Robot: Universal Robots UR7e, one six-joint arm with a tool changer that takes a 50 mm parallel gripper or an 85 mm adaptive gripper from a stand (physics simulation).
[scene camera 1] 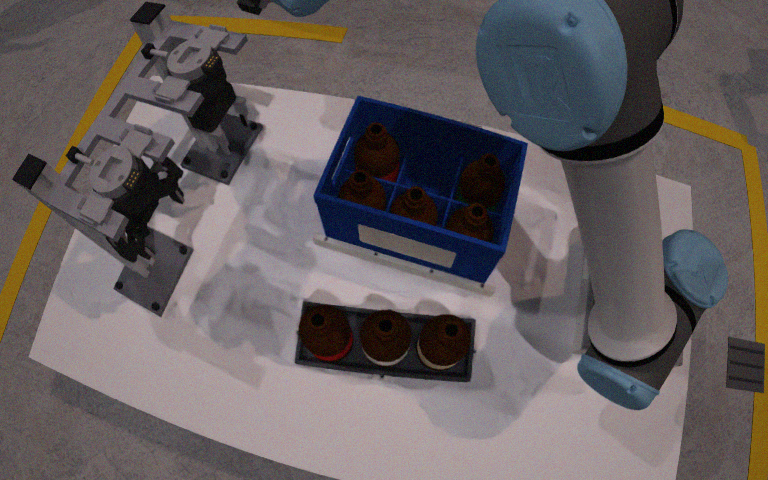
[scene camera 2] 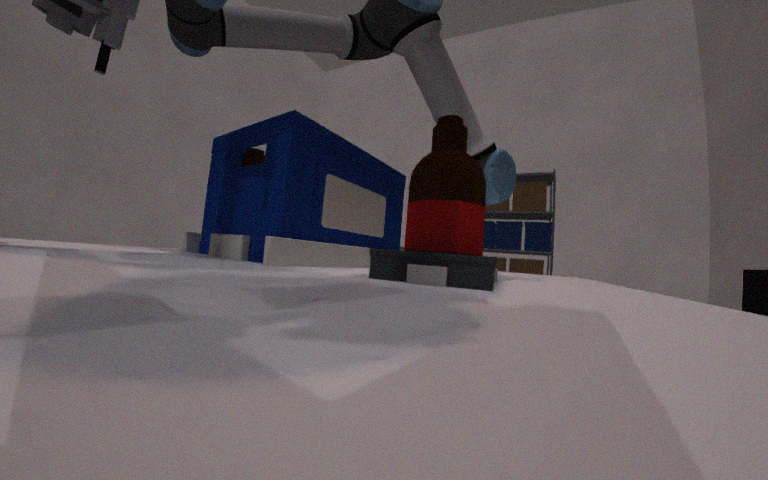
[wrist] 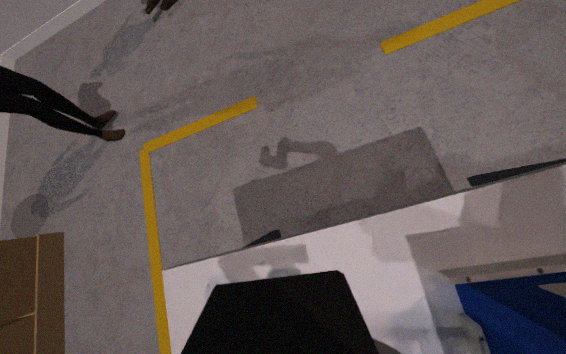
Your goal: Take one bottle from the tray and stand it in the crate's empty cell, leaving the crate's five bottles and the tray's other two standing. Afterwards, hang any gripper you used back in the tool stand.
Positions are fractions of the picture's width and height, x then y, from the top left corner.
Labels:
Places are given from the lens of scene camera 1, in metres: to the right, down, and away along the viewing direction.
white-labelled bottle (scene camera 1: 0.50, 0.70): 0.00, 0.12, 0.63
parallel gripper (scene camera 1: 0.25, 0.13): -0.24, -0.22, 0.56
cream-labelled bottle (scene camera 1: 0.58, 0.71): 0.08, 0.13, 0.64

